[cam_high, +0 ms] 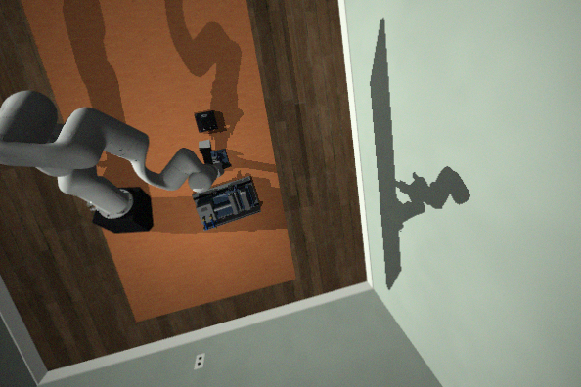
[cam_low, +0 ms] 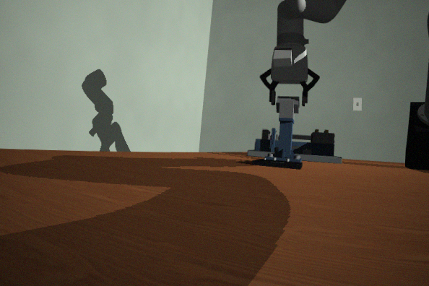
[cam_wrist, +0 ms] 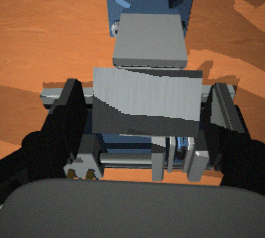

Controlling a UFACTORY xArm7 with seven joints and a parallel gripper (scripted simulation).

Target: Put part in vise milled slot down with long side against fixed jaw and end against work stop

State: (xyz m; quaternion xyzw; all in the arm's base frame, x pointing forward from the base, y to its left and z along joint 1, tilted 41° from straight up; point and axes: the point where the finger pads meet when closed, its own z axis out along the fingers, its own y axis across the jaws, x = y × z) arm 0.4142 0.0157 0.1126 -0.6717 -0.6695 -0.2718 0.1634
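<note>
The grey part lies 10 mm to the right of my hand and 10 mm below it. From my hand the other things lie so: blue upright 110 mm below; then grey jaw 220 mm to the right, 90 mm below, 40 mm ahead; then work stop 170 mm to the right, 80 mm below, 70 mm ahead.
</note>
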